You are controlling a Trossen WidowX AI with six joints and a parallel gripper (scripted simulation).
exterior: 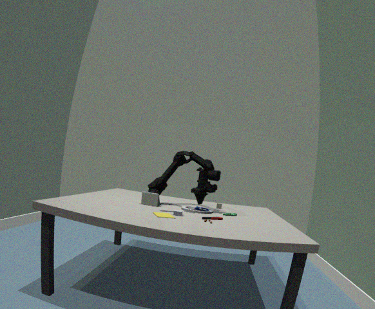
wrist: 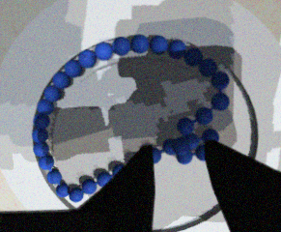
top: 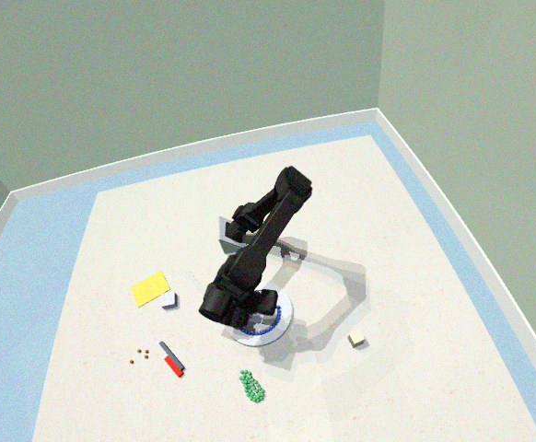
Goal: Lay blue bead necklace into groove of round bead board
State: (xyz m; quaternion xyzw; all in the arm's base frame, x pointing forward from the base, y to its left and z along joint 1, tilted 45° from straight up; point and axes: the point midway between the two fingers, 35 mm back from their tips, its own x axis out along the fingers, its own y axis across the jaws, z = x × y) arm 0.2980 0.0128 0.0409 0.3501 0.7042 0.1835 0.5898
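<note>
Now: gripper tip 1 cm past the round bead board, 2 cm to the right of it and 4 cm above it. The rest, counted from my gripper tip: white cube: 8 cm behind, 25 cm to the right, 3 cm below; grey tool: 11 cm ahead, 22 cm to the right, 4 cm below; stick: 14 cm behind, 17 cm to the right, 4 cm below.
</note>
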